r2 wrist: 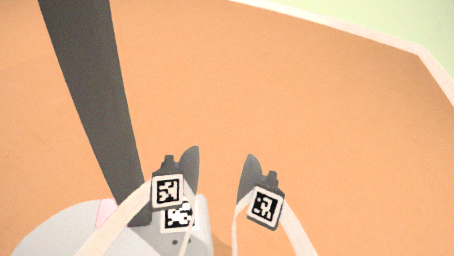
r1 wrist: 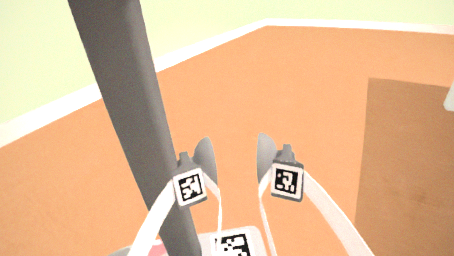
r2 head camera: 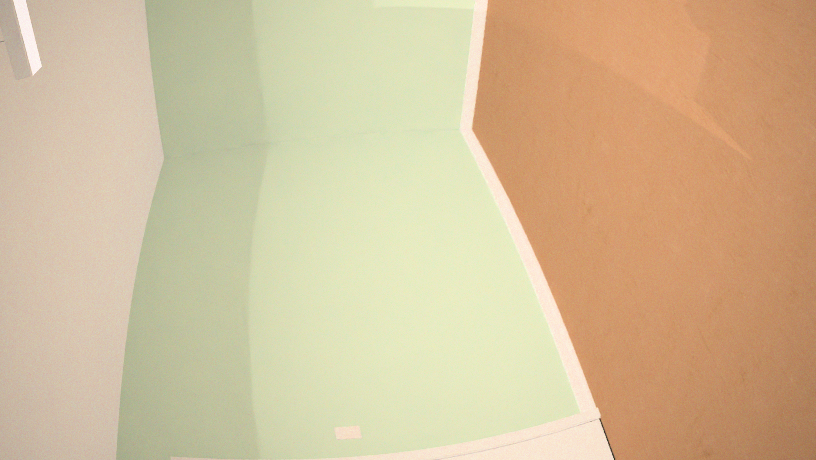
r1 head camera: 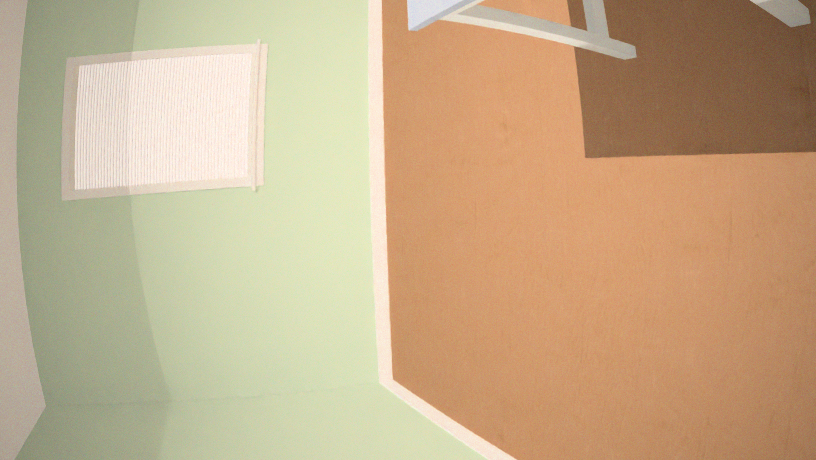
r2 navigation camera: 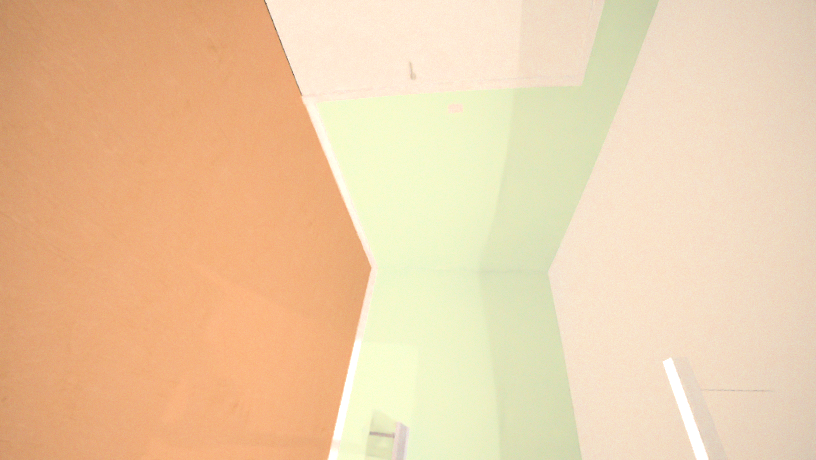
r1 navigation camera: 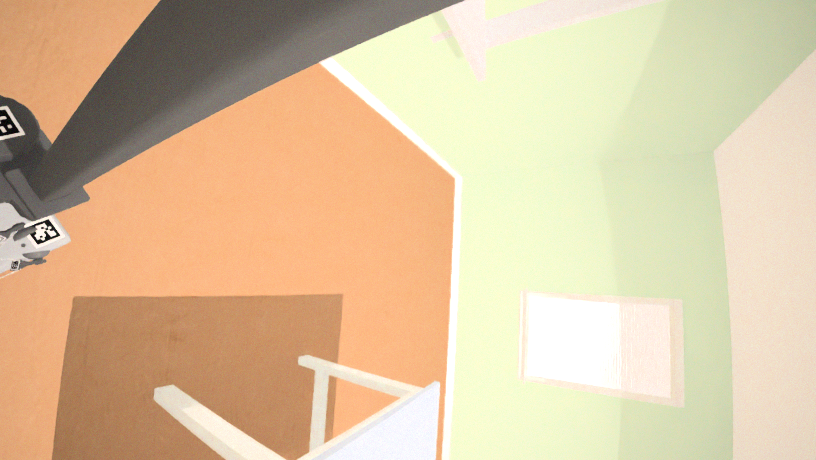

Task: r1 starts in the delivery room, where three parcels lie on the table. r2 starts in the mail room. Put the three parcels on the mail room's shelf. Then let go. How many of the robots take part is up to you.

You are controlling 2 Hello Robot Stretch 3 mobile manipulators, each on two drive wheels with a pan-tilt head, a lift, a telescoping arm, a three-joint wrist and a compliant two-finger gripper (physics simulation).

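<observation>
The pale blue table top [r1 head camera: 437, 10] [r1 navigation camera: 394, 428] shows in part in r1's head and navigation views, with white legs; no parcel shows on the visible part. A table leg [r1 wrist: 449, 99] shows at the right edge of r1's wrist view. r1's gripper [r1 wrist: 236, 159] is open, its two fingers apart with no thing between them, above r1's own base and away from the table. r2's gripper [r2 wrist: 220, 172] is open and empty above r2's base. The three parcels do not show. I cannot make out the mail room's shelf for certain.
A window [r1 head camera: 165, 122] [r1 navigation camera: 577, 342] is in the green wall by the table. r1's dark mast [r1 wrist: 120, 90] and r2's dark mast [r2 wrist: 87, 95] stand beside their grippers. A white door [r2 navigation camera: 445, 45] is near r2. A pale fixture [r2 navigation camera: 401, 442] shows on the far wall.
</observation>
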